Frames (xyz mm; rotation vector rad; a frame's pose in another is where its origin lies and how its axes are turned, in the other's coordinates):
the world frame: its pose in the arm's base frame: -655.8 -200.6 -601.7 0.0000 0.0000 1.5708
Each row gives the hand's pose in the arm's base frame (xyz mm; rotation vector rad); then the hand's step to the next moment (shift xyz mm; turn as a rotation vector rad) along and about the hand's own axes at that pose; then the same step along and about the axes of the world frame.
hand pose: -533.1 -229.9 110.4 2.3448 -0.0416 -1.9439
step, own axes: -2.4 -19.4 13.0 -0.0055 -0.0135 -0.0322
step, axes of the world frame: 18.8 14.0 -1.8 0.0157 -0.0300 0.0100
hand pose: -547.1 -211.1 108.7 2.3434 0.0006 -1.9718
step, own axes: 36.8 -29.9 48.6 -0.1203 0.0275 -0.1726
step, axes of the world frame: 25.0 43.0 -46.2 -0.0109 -0.1505 0.1492
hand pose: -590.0 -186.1 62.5 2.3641 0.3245 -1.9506
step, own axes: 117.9 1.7 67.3 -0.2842 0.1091 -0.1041
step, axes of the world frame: 0.9 43.6 -128.6 -0.1230 -0.0716 0.2885
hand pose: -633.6 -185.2 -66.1 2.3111 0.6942 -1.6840
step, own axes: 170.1 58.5 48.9 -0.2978 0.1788 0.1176
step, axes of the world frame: -28.4 -27.9 -182.1 -0.2808 0.0852 0.2199
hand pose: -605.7 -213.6 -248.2 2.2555 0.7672 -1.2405
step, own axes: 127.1 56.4 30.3 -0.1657 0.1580 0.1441
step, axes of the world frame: -28.7 -74.6 -117.8 -0.2485 0.0569 0.0905
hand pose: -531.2 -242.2 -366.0 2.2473 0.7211 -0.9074
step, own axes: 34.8 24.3 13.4 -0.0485 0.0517 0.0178
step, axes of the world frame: -16.8 -32.2 -25.8 -0.0594 0.0029 0.0425
